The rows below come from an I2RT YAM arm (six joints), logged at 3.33 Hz.
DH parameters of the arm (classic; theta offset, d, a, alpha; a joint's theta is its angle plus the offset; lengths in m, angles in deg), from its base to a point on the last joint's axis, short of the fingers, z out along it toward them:
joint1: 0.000 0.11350 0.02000 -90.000
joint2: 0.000 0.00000 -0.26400 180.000
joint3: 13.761 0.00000 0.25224 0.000
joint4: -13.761 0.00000 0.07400 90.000
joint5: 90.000 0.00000 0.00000 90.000
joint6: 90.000 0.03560 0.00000 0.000
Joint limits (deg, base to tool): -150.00..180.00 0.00..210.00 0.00..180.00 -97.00..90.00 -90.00..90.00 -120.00..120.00
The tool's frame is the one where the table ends.
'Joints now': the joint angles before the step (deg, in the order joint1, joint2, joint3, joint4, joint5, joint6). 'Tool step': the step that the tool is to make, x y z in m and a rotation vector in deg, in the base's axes. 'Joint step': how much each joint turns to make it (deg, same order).
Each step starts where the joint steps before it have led.
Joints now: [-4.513 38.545 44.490 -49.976 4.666 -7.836]
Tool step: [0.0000 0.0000 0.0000 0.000 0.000 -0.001]
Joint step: [0.000 0.000 0.000 0.000 0.001 0.001]
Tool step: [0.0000 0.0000 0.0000 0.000 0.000 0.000]
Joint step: [0.000 0.000 0.000 0.000 0.000 0.000]
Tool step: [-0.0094 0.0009 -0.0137 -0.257 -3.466 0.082]
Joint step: [0.069 -5.091 -5.004 3.388 -0.019 0.002]
